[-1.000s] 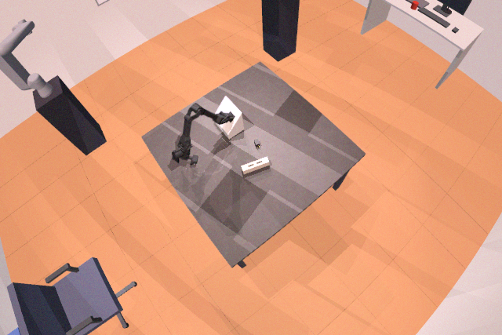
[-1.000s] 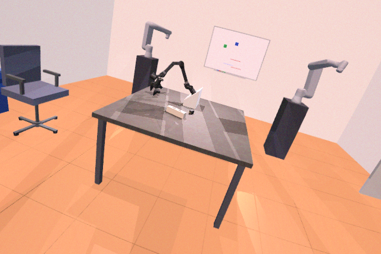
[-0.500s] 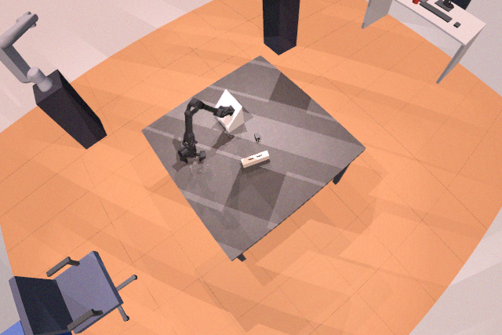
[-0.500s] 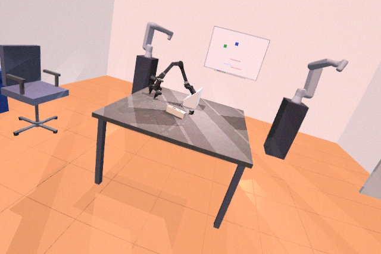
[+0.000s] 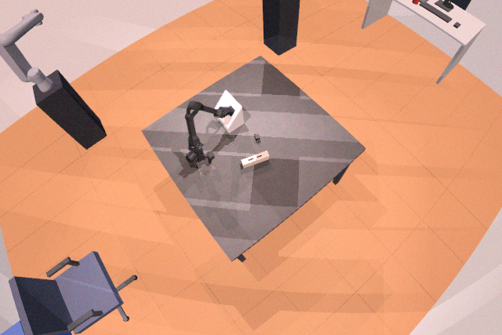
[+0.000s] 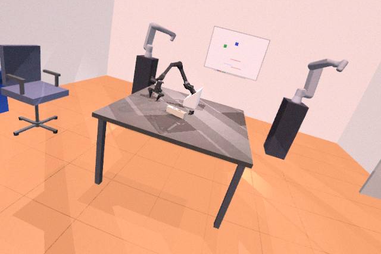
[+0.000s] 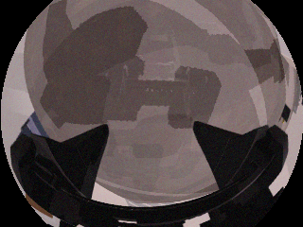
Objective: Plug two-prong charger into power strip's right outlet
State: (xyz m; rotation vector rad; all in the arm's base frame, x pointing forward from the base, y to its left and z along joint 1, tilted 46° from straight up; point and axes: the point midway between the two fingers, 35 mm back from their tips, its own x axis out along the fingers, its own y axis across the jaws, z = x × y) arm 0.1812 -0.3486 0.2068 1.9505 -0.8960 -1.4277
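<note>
The two-prong charger lies 7 cm ahead of my gripper tip, 45 cm to the left of it and 1 cm above it.
</note>
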